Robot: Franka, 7 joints.
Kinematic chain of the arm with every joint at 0, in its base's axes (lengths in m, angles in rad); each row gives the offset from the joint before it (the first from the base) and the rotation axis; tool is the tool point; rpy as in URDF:
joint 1: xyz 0 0 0.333 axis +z
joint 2: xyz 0 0 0 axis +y
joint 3: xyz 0 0 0.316 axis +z
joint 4: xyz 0.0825 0 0 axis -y
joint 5: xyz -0.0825 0 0.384 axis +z
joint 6: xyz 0 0 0 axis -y
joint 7: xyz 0.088 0 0 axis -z
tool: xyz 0 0 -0.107 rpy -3.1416 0 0
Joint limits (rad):
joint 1: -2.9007..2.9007
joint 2: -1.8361..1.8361
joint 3: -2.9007..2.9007
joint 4: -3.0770..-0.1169
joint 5: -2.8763..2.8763
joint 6: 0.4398..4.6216
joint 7: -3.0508..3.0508
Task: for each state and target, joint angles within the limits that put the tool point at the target. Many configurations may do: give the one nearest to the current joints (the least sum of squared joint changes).
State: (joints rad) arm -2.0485 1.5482 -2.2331 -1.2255 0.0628 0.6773 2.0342
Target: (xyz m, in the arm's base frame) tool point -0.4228 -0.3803 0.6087
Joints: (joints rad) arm -1.8345 1.5958 -2.3312 -0.9959 0.0337 0.7735 2.0342
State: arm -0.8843 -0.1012 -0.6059 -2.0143 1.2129 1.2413 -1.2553
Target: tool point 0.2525 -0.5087 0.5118
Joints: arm -0.8136 0.1282 -0.5298 -1.8327 1.2906 1.3724 -1.2553
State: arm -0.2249 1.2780 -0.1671 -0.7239 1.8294 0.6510 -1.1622
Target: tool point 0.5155 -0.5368 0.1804
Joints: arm -0.8169 1.3641 -0.4083 -0.7801 1.9401 1.0384 -1.1622
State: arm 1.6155 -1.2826 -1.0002 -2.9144 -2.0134 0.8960 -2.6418
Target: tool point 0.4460 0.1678 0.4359
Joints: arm 2.0510 -1.2286 -1.1712 -2.4637 -2.1499 1.1290 -2.6418
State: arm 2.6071 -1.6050 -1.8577 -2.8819 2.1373 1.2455 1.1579
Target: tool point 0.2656 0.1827 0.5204
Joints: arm 2.2275 -1.8041 -1.3778 -2.8124 2.0408 1.0785 1.1579
